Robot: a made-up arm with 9 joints. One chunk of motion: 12 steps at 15 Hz.
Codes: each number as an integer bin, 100 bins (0 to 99) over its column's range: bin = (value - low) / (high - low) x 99, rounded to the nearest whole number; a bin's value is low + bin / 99 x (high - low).
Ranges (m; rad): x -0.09..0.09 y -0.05..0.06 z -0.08..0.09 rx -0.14..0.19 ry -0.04..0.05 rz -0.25..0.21
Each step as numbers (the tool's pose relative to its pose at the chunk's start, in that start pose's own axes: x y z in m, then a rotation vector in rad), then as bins.
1 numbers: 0.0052 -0.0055 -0.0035 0.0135 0.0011 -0.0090
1 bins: 52 40 45 46 45 52
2 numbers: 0.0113 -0.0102 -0.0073 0.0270 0.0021 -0.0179
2 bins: 56 36 42 50 46 50
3 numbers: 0.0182 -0.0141 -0.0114 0.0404 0.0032 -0.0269
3 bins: 60 32 40 54 48 48
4 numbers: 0.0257 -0.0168 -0.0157 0.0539 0.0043 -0.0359
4 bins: 64 30 37 58 49 46
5 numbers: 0.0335 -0.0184 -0.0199 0.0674 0.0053 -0.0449
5 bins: 68 28 35 62 50 44
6 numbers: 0.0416 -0.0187 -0.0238 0.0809 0.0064 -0.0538
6 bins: 72 28 33 66 51 42
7 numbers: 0.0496 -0.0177 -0.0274 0.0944 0.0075 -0.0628
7 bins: 77 29 31 70 52 40
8 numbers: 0.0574 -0.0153 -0.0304 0.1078 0.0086 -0.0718
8 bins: 81 31 29 74 53 38
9 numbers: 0.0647 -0.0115 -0.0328 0.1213 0.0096 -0.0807
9 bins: 85 35 27 78 55 36
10 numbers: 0.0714 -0.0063 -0.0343 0.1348 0.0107 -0.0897
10 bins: 89 39 27 82 56 34
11 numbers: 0.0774 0.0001 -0.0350 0.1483 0.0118 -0.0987
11 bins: 92 45 26 86 57 33
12 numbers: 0.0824 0.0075 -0.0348 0.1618 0.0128 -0.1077
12 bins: 95 52 26 91 58 31
